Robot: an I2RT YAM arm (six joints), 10 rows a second.
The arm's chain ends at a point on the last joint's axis. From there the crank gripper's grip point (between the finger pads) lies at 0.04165 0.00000 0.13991 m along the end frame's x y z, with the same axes.
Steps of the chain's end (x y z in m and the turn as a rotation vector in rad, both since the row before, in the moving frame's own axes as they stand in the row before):
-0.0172, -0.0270, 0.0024, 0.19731, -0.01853, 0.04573
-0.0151, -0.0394, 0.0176, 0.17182, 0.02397, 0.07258
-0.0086, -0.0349, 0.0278, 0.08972, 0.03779, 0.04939
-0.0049, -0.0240, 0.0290, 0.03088, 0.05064, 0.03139
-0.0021, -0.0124, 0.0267, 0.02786, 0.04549, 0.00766
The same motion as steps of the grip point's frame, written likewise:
-0.0192, -0.0527, 0.0006, 0.19731, -0.01853, 0.04573
-0.0110, -0.0601, 0.0148, 0.17182, 0.02397, 0.07258
-0.0031, -0.0452, 0.0257, 0.08972, 0.03779, 0.04939
0.0022, -0.0269, 0.0267, 0.03088, 0.05064, 0.03139
0.0042, -0.0159, 0.0246, 0.02786, 0.04549, 0.00766

